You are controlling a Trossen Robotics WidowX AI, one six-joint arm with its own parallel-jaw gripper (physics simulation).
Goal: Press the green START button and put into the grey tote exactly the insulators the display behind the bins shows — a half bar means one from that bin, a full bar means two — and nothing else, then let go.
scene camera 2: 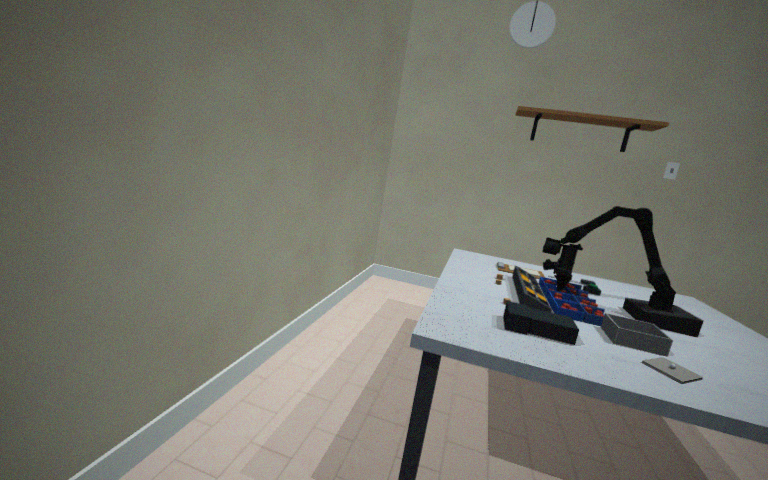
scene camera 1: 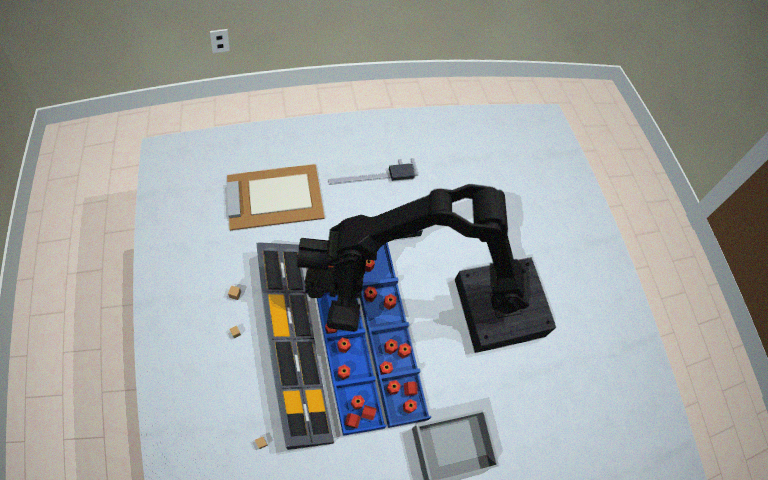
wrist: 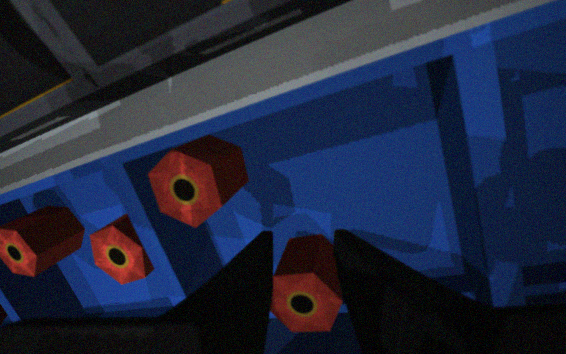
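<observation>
My gripper reaches down into the left column of the blue bins. It is shut on a red hexagonal insulator, which sits between the two black fingers. Two more red insulators lie to its left in the wrist view. The display beside the bins shows one amber bar and, further down, two side by side. The grey tote stands past the bins' near end.
Several red insulators lie in the other bin compartments. A clipboard, a grey measuring tool and three small wooden cubes lie around. My arm's base stands right of the bins.
</observation>
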